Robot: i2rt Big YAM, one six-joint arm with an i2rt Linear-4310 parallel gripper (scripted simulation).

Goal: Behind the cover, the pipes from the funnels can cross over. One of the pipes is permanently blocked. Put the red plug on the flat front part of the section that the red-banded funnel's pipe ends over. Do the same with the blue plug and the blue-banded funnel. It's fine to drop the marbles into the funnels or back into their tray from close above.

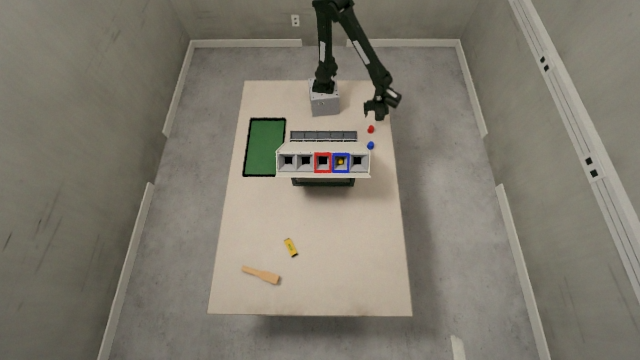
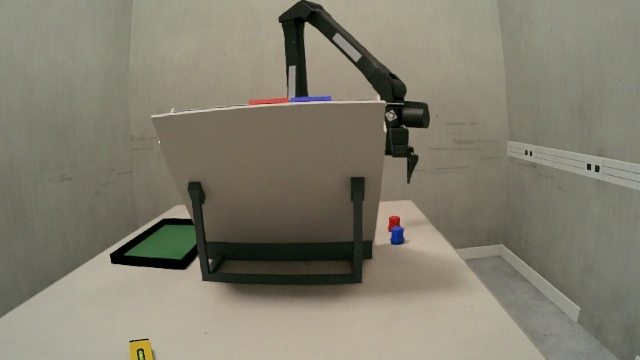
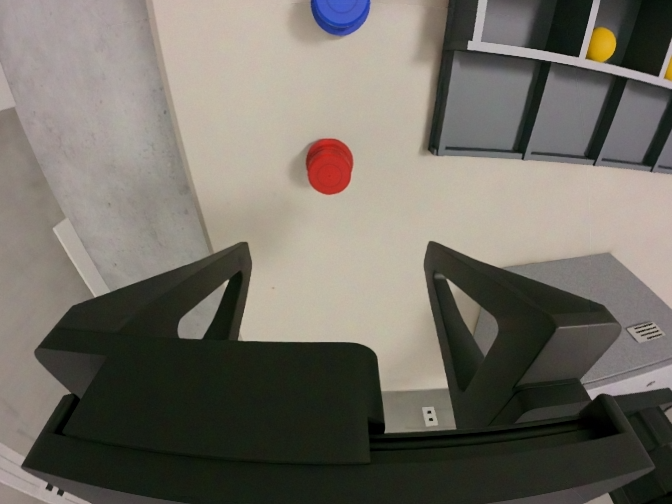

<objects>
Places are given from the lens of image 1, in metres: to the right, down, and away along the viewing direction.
green marble tray (image 1: 265,135): -0.32, -0.26, 1.57
</objects>
